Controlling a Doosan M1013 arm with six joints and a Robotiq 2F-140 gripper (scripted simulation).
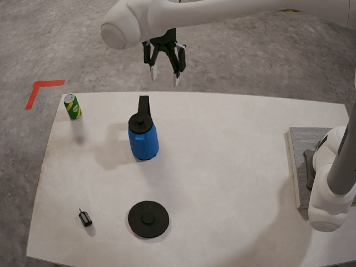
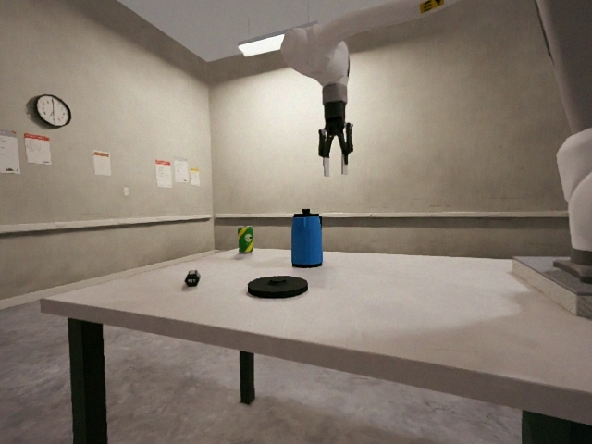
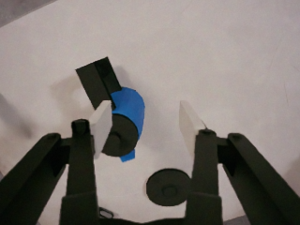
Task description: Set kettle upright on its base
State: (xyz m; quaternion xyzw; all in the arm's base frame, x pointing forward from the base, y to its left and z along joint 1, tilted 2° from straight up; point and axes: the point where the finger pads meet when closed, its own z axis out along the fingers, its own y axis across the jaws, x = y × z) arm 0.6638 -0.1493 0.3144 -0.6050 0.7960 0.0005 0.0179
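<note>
My gripper is now 80 mm short of the blue kettle, 40 mm to the right of it and 250 mm above it. The rest, counted from my hand: green can 450 mm ahead, 60 mm to the right, 280 mm below; round black base 30 mm ahead, 380 mm to the left, 330 mm below.
</note>
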